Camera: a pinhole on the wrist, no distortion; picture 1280 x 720 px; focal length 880.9 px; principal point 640.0 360.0 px. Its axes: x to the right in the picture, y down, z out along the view. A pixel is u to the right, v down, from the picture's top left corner.
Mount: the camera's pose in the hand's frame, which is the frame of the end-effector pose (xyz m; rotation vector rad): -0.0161 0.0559 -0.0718 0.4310 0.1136 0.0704
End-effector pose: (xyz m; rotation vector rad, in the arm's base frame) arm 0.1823 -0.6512 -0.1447 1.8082 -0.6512 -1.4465
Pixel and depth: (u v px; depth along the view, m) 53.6 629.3 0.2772
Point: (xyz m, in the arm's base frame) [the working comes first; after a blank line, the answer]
In the camera's frame: -0.1845 0.0847 0.2772

-0.0827 -0.5758 -0.0677
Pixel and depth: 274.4 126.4 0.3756
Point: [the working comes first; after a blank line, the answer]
In the camera's frame: -0.1559 -0.0996 0.3756

-0.0893 -0.4889 -0.2597
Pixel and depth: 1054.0 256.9 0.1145
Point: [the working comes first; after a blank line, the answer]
In the camera's frame: 0.0538 -0.0134 0.1145

0.1749 -0.6962 -0.1774
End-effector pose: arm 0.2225 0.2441 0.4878 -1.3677 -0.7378 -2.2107
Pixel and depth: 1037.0 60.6 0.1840
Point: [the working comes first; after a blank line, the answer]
In the camera's frame: 0.0829 -0.0625 0.1840

0.1824 0.3275 0.5786
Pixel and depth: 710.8 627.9 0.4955
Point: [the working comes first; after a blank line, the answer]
In the camera's frame: 0.0398 0.1507 0.4955

0.4772 0.5225 0.7180
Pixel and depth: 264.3 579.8 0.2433
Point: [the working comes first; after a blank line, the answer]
In the camera's frame: -0.1038 0.0607 0.2433

0.3843 0.3684 0.4731
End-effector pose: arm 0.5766 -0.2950 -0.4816 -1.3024 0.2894 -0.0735
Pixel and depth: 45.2 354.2 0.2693
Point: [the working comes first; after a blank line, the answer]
In the camera's frame: -0.1818 -0.0018 0.2693

0.4754 -0.1035 -0.3395
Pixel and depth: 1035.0 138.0 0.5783
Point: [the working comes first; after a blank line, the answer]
In the camera's frame: 0.2593 -0.1457 0.5783

1.0071 -0.1001 -0.1718
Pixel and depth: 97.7 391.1 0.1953
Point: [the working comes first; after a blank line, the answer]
In the camera's frame: -0.1202 0.0069 0.1953

0.5027 -0.1675 -0.4066
